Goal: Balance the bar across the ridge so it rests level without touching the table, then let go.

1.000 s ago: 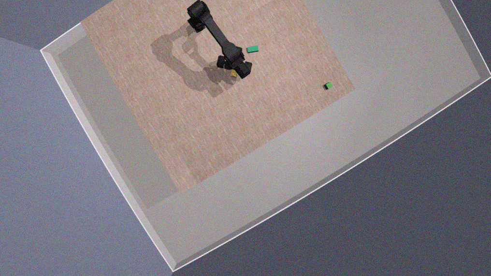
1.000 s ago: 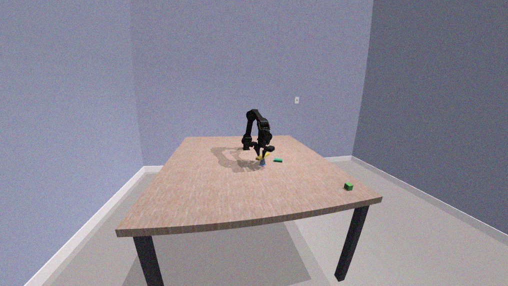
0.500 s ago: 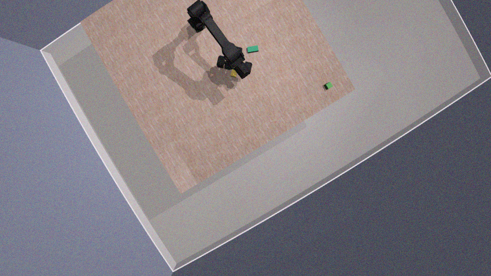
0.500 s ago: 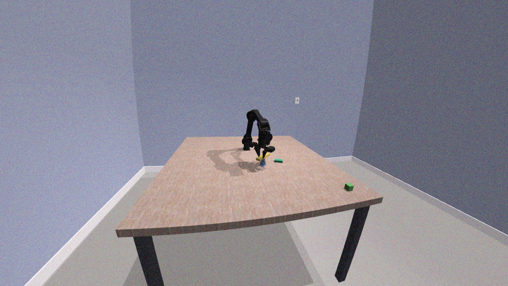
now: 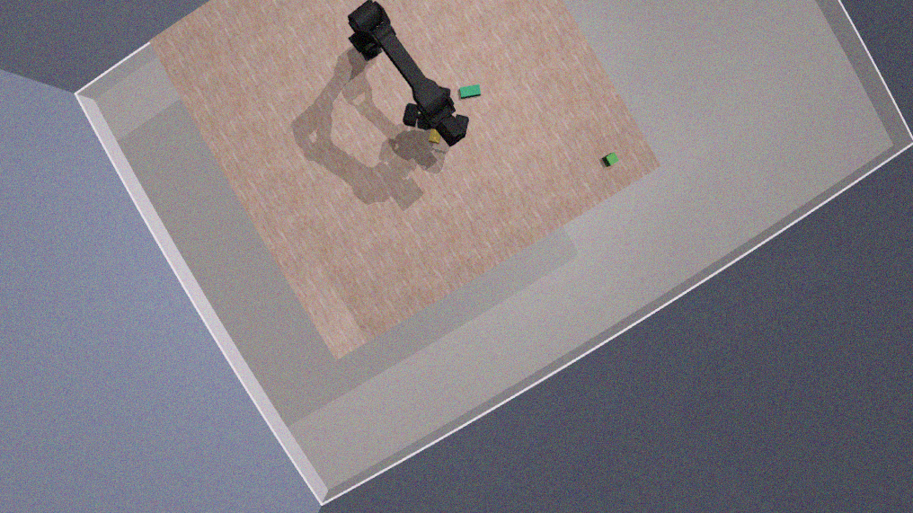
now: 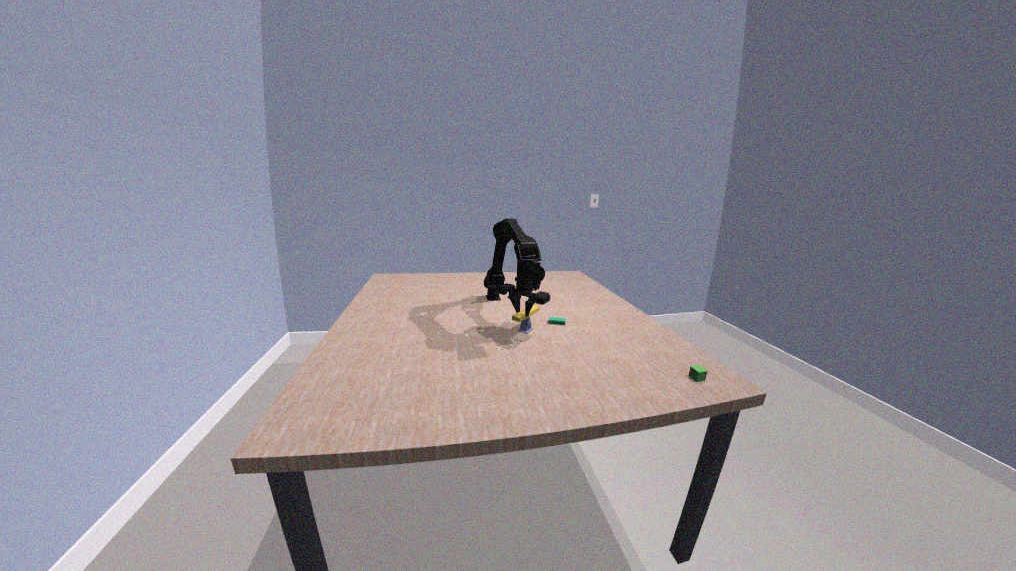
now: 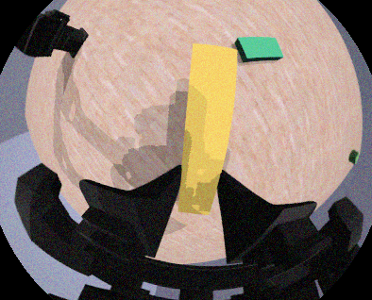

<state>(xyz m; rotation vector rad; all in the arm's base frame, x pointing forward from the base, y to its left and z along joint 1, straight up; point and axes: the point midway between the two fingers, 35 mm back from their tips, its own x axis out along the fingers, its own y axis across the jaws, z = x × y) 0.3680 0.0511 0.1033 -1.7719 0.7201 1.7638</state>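
My gripper tip is now 20 mm to the right of the yellow bar and 20 mm past it. Also, from my gripper tip: teal-green block (160 mm to the left, 60 mm below, 60 mm behind); green cube (450 mm to the left, 370 mm ahead, 50 mm below).
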